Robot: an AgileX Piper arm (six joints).
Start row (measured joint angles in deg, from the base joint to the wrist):
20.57 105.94 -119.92 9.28 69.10 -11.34
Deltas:
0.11 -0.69 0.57 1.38 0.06 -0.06
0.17 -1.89 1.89 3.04 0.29 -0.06
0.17 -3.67 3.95 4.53 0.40 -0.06
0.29 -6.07 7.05 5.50 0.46 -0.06
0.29 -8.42 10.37 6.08 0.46 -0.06
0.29 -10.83 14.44 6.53 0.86 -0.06
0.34 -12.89 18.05 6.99 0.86 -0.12
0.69 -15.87 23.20 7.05 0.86 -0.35
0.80 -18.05 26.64 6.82 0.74 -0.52
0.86 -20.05 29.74 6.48 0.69 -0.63
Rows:
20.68 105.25 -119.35 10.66 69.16 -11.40
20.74 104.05 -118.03 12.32 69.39 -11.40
20.74 102.27 -115.97 13.81 69.50 -11.40
20.86 99.87 -112.87 14.78 69.56 -11.40
20.86 97.52 -109.55 15.36 69.56 -11.40
20.86 95.11 -105.48 15.81 69.96 -11.40
20.91 93.05 -101.87 16.27 69.96 -11.46
21.26 90.07 -96.72 16.33 69.96 -11.69
21.37 87.89 -93.28 16.10 69.84 -11.86
21.43 85.89 -90.18 15.76 69.79 -11.97

